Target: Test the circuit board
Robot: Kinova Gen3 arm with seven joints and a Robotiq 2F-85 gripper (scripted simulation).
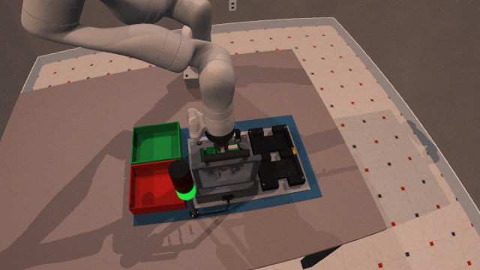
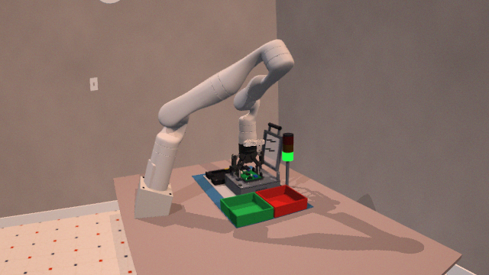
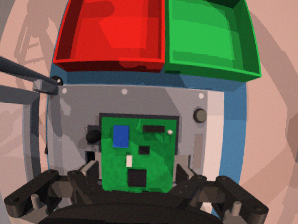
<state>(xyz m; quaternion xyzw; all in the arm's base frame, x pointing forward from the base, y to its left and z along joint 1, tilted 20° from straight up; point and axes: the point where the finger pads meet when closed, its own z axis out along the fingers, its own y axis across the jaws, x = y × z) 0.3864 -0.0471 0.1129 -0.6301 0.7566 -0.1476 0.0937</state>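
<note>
Now: hand right at the green circuit board. From my hand the other things lie so: green bin: 14 cm behind, 18 cm to the right, 6 cm below; then red bin: 20 cm to the right, 6 cm below; then tester lid: 11 cm ahead, 2 cm to the right, 11 cm above.
</note>
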